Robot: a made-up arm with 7 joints. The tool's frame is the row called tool. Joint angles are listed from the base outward.
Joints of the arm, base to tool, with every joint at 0 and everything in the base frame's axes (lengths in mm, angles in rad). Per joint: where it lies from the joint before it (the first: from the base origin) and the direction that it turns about. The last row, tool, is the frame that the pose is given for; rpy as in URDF.
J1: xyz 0 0 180 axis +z
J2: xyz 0 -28.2 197.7 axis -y
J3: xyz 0 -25.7 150.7 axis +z
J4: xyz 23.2 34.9 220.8 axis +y
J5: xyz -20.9 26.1 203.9 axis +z
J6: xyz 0 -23.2 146.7 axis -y
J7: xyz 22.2 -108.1 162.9 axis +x
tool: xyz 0 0 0 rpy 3.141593 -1.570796 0
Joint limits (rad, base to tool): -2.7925..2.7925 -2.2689..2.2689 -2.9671..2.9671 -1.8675..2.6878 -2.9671..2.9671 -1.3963..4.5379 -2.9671..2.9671
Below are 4 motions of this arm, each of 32 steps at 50 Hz.
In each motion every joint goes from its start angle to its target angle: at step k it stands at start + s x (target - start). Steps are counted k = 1, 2, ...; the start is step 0. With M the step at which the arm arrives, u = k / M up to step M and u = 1 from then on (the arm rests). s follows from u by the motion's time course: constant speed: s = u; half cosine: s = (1 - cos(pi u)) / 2; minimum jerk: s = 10 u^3 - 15 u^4 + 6 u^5.
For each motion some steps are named. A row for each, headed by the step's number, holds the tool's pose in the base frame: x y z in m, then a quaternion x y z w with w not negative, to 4 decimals.
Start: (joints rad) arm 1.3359 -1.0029 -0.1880 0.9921 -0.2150 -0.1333 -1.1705
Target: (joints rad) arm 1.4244 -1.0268 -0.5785 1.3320 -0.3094 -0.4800 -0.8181
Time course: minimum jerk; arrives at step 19
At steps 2, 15, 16, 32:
2: 0.3892 0.7080 0.3713 0.3487 0.8776 -0.2671 0.1923
15: 0.4810 0.5318 0.2988 0.5222 0.5804 -0.4763 0.4045
16: 0.4840 0.5238 0.2987 0.5270 0.5660 -0.4819 0.4119
32: 0.4864 0.5169 0.2989 0.5310 0.5535 -0.4866 0.4181

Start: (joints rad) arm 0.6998 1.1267 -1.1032 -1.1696 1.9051 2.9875 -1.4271
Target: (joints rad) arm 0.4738 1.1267 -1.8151 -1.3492 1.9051 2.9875 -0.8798
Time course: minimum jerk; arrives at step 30
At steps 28, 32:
28: -0.4210 -0.1412 0.6877 0.9083 -0.0226 -0.4160 0.0388
32: -0.4209 -0.1410 0.6879 0.9081 -0.0238 -0.4164 0.0381

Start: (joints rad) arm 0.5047 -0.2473 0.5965 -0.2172 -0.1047 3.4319 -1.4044
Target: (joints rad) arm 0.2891 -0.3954 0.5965 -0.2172 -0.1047 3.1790 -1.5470
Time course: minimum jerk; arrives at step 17
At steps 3, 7, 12, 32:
3: 0.1980 -0.0399 0.9083 -0.2549 -0.7534 0.5769 0.1862
7: 0.2084 -0.0524 0.9003 -0.2424 -0.7198 0.6065 0.2350
12: 0.2236 -0.0775 0.8886 -0.2160 -0.6586 0.6440 0.3238
32: 0.2276 -0.0861 0.8855 -0.2067 -0.6390 0.6520 0.3519

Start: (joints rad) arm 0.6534 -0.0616 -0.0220 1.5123 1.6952 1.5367 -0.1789
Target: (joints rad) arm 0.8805 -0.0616 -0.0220 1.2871 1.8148 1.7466 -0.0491
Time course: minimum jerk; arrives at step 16
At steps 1, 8, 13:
1: 0.4240 0.1406 0.6167 -0.6437 0.2914 -0.3270 0.6276
8: 0.3977 0.1903 0.6492 -0.5944 0.3139 -0.2950 0.6790
13: 0.3660 0.2314 0.6774 -0.5498 0.3366 -0.2528 0.7215

